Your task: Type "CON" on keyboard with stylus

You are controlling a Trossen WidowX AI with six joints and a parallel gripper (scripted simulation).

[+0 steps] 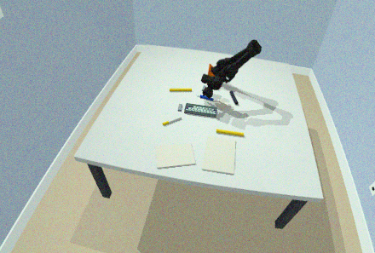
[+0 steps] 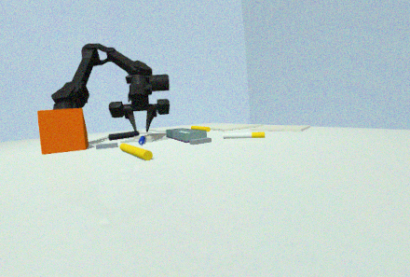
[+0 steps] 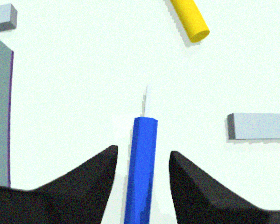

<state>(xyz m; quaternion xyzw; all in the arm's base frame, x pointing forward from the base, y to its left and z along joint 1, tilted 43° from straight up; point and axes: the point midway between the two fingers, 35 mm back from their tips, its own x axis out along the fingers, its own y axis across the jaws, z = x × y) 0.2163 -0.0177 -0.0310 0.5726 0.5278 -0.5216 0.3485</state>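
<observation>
Now: gripper tip 10 mm past the stylus tip, 40 mm to the left of it and 30 mm above it. Also, from my gripper tip: small grey block 130 mm ahead, 140 mm to the right, 30 mm below; black stylus 30 mm behind, 200 mm to the left, 20 mm below; white-and-yellow marker 260 mm ahead, 180 mm to the right, 30 mm below.
</observation>
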